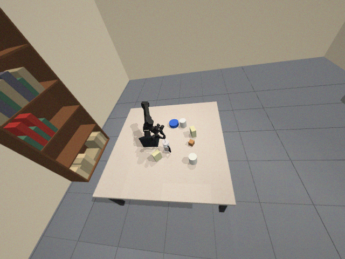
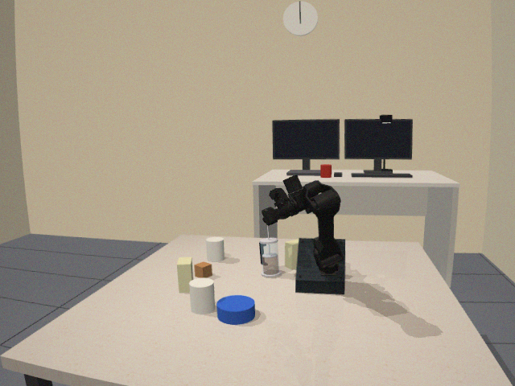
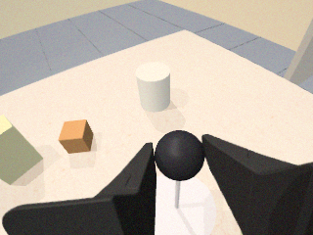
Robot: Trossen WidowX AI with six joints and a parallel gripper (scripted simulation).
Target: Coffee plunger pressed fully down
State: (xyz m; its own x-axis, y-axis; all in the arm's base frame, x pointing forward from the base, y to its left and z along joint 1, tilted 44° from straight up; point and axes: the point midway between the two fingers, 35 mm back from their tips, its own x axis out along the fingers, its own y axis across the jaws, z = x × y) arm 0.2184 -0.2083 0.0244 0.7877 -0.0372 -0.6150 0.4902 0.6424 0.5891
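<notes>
Now: gripper tip 12 cm above the coffee press. The rest, counted from my gripper tip: orange cube: 25 cm ahead, 6 cm to the left, 20 cm below.
</notes>
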